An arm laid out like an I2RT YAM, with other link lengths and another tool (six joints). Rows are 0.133 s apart.
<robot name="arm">
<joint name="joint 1" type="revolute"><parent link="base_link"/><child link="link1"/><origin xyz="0 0 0.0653" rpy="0 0 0"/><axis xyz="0 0 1"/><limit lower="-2.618" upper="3.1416"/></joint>
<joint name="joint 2" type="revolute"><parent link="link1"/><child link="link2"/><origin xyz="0.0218 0.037 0.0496" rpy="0 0 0"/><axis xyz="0 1 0"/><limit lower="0" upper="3.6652"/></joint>
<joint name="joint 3" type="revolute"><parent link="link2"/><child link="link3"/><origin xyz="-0.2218 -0.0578 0" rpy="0 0 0"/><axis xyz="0 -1 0"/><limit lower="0" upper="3.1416"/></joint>
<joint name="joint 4" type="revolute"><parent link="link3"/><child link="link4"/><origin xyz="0.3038 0.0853 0.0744" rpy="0 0 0"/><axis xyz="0 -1 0"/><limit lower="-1.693" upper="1.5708"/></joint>
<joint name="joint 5" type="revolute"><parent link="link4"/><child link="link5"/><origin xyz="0.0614 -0.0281 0.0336" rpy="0 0 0"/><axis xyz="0 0 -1"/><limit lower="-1.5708" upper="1.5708"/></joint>
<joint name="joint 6" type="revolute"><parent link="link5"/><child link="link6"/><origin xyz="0.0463 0 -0.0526" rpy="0 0 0"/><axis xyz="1 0 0"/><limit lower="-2.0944" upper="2.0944"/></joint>
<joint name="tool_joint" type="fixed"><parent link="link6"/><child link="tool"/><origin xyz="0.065 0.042 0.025" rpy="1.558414 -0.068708 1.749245"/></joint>
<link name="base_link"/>
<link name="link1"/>
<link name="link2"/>
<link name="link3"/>
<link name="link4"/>
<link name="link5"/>
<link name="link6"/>
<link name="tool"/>
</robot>
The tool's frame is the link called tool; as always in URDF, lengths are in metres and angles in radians.
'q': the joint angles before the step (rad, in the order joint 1, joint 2, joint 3, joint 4, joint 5, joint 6). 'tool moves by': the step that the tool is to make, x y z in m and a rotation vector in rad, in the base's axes. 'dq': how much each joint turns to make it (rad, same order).
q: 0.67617, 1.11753, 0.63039, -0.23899, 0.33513, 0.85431
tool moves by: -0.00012, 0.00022, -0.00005, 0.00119, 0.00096, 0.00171
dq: 0.00000, -0.00001, -0.00003, 0.00001, -0.00230, 0.00001
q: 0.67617, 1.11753, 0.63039, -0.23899, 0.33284, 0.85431
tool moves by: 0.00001, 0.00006, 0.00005, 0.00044, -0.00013, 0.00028
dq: 0.00000, 0.00002, 0.00002, 0.00037, -0.00038, 0.00001
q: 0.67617, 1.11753, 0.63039, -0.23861, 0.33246, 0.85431
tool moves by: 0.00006, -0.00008, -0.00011, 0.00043, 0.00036, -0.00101
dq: -0.00002, 0.00038, -0.00001, 0.00000, 0.00037, 0.00114
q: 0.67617, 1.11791, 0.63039, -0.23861, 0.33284, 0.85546
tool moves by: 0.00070, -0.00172, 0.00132, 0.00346, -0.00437, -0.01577
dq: -0.00001, -0.00304, 0.00000, -0.00115, 0.01182, 0.01105
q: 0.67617, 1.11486, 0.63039, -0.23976, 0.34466, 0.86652
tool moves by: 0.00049, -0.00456, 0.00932, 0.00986, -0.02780, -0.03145
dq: -0.00001, -0.02785, -0.00191, -0.00305, 0.03013, 0.01412
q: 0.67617, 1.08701, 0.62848, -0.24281, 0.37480, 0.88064
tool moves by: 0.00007, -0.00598, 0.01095, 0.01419, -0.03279, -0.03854
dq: -0.00040, -0.03471, -0.00380, -0.00345, 0.03546, 0.01829
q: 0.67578, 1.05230, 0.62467, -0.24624, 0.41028, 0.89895
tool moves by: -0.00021, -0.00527, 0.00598, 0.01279, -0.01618, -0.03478
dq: -0.00038, -0.02213, -0.00345, -0.00762, 0.02709, 0.02327
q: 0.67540, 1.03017, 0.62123, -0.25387, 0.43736, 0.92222
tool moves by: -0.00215, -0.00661, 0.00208, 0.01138, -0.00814, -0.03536
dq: 0.00001, -0.02819, -0.01524, -0.01143, 0.02557, 0.02747
